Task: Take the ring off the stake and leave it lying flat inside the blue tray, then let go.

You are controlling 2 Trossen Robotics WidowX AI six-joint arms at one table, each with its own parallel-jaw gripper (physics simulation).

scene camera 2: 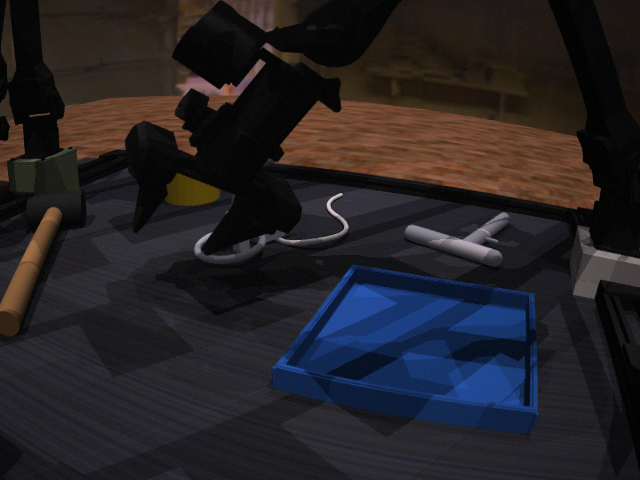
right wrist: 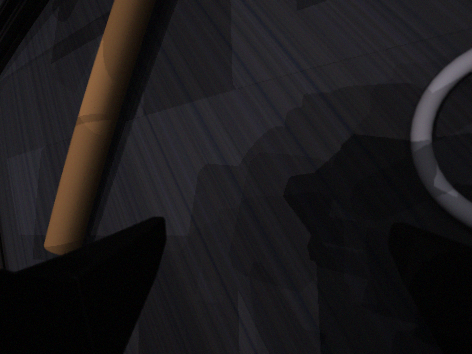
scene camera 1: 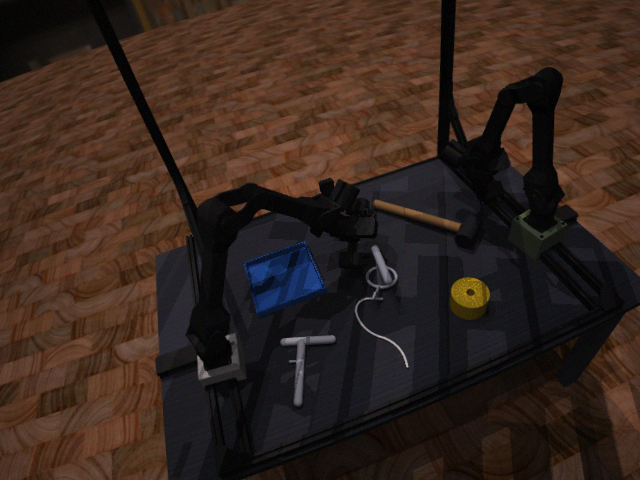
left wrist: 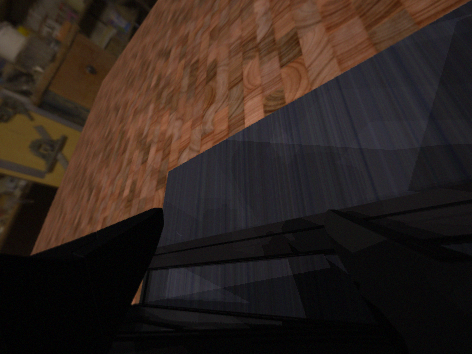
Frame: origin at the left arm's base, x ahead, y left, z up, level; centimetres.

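Where they show: left gripper, fingertip midpoint: (left wrist: 245, 217); right gripper, fingertip midpoint: (scene camera 2: 170, 241) (right wrist: 277, 231) (scene camera 1: 371, 242); left arm's base, link origin: (scene camera 2: 41, 154) (scene camera 1: 540, 221); right arm's base, link origin: (scene camera 2: 615, 244) (scene camera 1: 217, 355).
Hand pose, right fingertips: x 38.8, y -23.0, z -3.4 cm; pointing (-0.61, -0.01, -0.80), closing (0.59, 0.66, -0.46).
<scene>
Things, the pixels of their centre, and the offset from my right fingertips. "*": a spot on its surface instead.
- white ring, surface spot: (scene camera 2: 215, 259) * dy +5.1, dx +2.9, dz -3.7 cm
- short white stake, body centre: (scene camera 2: 247, 225) (scene camera 1: 382, 282) dy +12.1, dx +4.5, dz -2.2 cm
- white cord, surface spot: (scene camera 2: 337, 219) (scene camera 1: 377, 334) * dy +23.1, dx +13.3, dz -4.4 cm
- blue tray, body centre: (scene camera 2: 429, 337) (scene camera 1: 283, 276) dy -6.1, dx +25.5, dz -3.4 cm
- hammer, body centre: (right wrist: 120, 46) (scene camera 2: 37, 250) (scene camera 1: 423, 217) dy -1.5, dx -19.0, dz -2.6 cm
- yellow spool, body centre: (scene camera 2: 191, 181) (scene camera 1: 469, 298) dy +28.3, dx -10.1, dz -2.1 cm
- grey T-shaped tool, body centre: (scene camera 2: 476, 229) (scene camera 1: 306, 369) dy +22.5, dx +32.2, dz -3.6 cm
A white ring (scene camera 1: 371, 284) (scene camera 2: 215, 259) lies low around the foot of a short white stake (scene camera 1: 380, 260), with a white cord (scene camera 1: 375, 333) (scene camera 2: 334, 224) trailing from it. In scene camera 2 the stake is hidden behind my right gripper. The blue tray (scene camera 1: 263, 305) (scene camera 2: 404, 402) is empty and lies flat, left of the ring in scene camera 1. My right gripper (scene camera 1: 352, 259) (scene camera 2: 190, 224) (right wrist: 277, 231) is open and empty; it points down just beside the ring, one finger over its edge. My left gripper (scene camera 1: 541, 210) (left wrist: 245, 217) is open and empty, folded back at the far right.
A hammer (scene camera 1: 413, 215) (right wrist: 97, 116) with a wooden handle lies behind the stake. A yellow spool (scene camera 1: 470, 297) (scene camera 2: 191, 192) stands to the right. A grey T-shaped tool (scene camera 1: 301, 357) (scene camera 2: 456, 245) lies near the table's front. Black frame posts (scene camera 1: 447, 76) rise at the back.
</scene>
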